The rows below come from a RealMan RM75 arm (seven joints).
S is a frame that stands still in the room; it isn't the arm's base.
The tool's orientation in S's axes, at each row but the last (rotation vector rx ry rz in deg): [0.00 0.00 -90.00]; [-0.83 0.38 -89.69]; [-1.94 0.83 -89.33]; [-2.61 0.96 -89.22]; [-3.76 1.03 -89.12]
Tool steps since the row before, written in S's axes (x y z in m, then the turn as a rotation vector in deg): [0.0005 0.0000 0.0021 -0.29 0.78 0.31]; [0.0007 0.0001 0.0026 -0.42 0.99 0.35]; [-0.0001 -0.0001 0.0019 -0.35 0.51 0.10]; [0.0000 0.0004 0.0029 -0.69 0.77 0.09]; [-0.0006 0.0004 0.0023 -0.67 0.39 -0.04]
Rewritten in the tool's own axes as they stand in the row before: [0.0000 0.0005 0.0021 -0.78 -0.29 0.31]; [-0.0001 0.0007 0.0026 -0.99 -0.42 0.35]; [0.0001 -0.0002 0.0019 -0.51 -0.35 0.10]; [-0.0003 -0.0001 0.0029 -0.78 -0.68 0.08]; [-0.0003 -0.0007 0.0023 -0.40 -0.66 -0.06]
